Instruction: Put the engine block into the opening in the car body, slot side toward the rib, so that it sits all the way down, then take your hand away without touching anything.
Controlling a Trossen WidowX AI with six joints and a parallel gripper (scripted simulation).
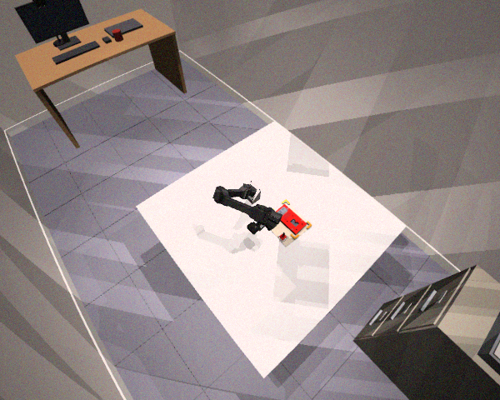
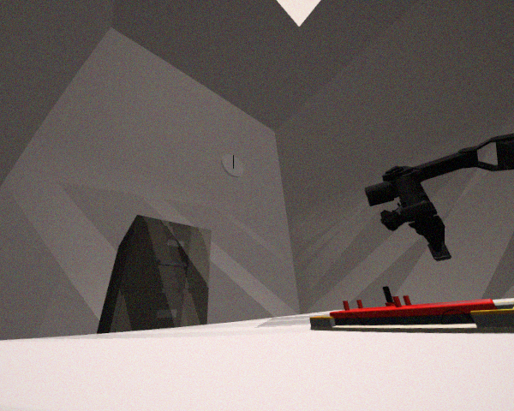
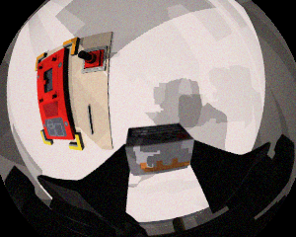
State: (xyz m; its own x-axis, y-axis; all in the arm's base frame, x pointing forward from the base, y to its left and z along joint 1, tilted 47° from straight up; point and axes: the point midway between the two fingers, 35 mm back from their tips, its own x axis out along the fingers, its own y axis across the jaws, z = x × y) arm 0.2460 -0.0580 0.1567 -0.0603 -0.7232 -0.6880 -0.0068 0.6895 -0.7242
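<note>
The engine block lies right at my gripper tip.
</note>
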